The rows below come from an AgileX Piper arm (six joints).
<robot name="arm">
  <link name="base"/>
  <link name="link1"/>
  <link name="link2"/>
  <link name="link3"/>
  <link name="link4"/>
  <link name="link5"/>
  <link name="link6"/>
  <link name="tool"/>
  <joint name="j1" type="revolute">
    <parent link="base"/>
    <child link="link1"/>
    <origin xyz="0 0 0.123" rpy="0 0 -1.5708"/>
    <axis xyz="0 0 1"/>
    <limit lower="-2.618" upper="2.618"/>
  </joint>
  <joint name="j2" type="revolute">
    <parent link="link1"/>
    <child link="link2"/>
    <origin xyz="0 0 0" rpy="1.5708 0 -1.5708"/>
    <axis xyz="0 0 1"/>
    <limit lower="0" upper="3.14"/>
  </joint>
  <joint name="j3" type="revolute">
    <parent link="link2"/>
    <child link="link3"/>
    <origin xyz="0.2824 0.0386 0" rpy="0 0 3.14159"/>
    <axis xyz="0 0 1"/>
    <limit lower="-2.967" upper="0"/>
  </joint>
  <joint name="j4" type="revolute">
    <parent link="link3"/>
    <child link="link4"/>
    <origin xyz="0.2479 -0.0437 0" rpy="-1.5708 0 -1.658"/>
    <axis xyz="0 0 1"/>
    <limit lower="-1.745" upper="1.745"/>
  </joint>
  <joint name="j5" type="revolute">
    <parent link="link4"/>
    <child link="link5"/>
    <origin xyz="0 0 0" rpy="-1.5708 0 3.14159"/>
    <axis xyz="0 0 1"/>
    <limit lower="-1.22" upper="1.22"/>
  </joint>
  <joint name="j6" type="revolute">
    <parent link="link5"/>
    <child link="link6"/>
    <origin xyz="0 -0.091 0" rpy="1.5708 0 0"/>
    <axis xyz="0 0 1"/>
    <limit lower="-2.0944" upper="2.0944"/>
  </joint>
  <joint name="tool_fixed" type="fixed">
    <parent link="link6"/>
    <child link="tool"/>
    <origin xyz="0 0 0"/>
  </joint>
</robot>
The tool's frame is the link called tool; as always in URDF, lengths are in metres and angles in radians.
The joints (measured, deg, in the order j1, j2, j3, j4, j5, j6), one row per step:
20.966 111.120 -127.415 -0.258 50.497 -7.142
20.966 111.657 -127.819 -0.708 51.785 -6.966
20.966 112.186 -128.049 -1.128 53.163 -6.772
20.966 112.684 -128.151 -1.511 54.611 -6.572
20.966 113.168 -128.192 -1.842 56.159 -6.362
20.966 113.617 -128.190 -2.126 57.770 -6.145
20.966 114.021 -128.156 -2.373 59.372 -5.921
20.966 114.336 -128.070 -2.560 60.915 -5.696
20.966 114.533 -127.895 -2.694 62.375 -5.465
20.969 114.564 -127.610 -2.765 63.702 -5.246
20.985 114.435 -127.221 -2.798 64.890 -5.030
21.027 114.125 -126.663 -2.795 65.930 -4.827
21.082 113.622 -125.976 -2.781 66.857 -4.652
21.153 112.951 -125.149 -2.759 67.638 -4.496
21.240 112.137 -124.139 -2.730 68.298 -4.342
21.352 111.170 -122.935 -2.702 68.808 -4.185
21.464 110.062 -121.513 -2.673 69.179 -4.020
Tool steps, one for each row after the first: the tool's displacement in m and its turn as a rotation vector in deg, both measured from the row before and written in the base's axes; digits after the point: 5 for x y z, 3 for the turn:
0.00157 -0.00001 -0.00378 -0.754 1.232 -0.261
0.00157 0.00001 -0.00475 -0.803 1.485 -0.272
0.00139 -0.00003 -0.00525 -0.826 1.654 -0.276
0.00117 -0.00006 -0.00556 -0.825 1.810 -0.278
0.00086 -0.00013 -0.00555 -0.806 1.892 -0.280
0.00056 -0.00020 -0.00530 -0.763 1.883 -0.283
0.00012 -0.00029 -0.00475 -0.679 1.811 -0.272
-0.00039 -0.00040 -0.00414 -0.593 1.723 -0.264
-0.00104 -0.00053 -0.00320 -0.484 1.563 -0.233
-0.00166 -0.00060 -0.00229 -0.388 1.390 -0.205
-0.00235 -0.00058 -0.00156 -0.314 1.248 -0.156
-0.00309 -0.00074 -0.00059 -0.264 1.079 -0.116
-0.00368 -0.00083 0.00013 -0.211 0.914 -0.078
-0.00418 -0.00089 0.00039 -0.182 0.840 -0.054
-0.00472 -0.00091 0.00066 -0.146 0.737 -0.026
-0.00515 -0.00109 0.00067 -0.123 0.679 -0.027

